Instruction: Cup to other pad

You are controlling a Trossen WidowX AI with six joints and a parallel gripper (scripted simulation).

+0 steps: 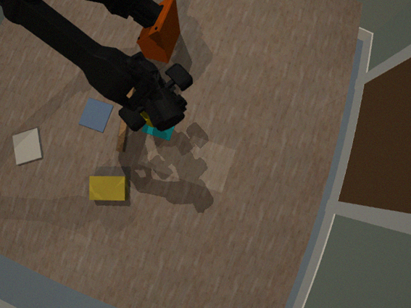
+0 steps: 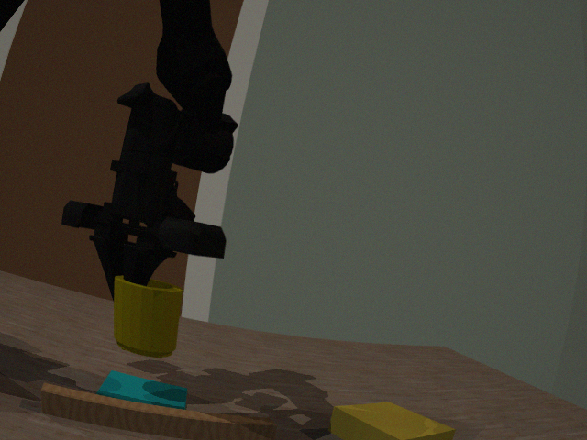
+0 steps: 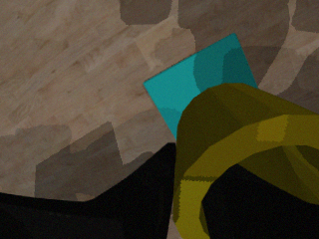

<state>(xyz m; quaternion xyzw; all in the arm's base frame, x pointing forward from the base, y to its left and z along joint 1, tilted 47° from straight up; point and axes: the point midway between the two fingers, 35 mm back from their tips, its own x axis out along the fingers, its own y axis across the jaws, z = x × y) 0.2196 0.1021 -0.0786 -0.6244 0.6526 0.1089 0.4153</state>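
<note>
My gripper tip is now 30 mm short of the teal pad, 10 mm to the left of it and 90 mm above it. Round my gripper tip: yellow cup 20 mm ahead, 10 mm to the right; then blue pad 90 mm ahead, 210 mm to the right, 90 mm below; then wooden bar 60 mm ahead, 110 mm to the right, 80 mm below.
</note>
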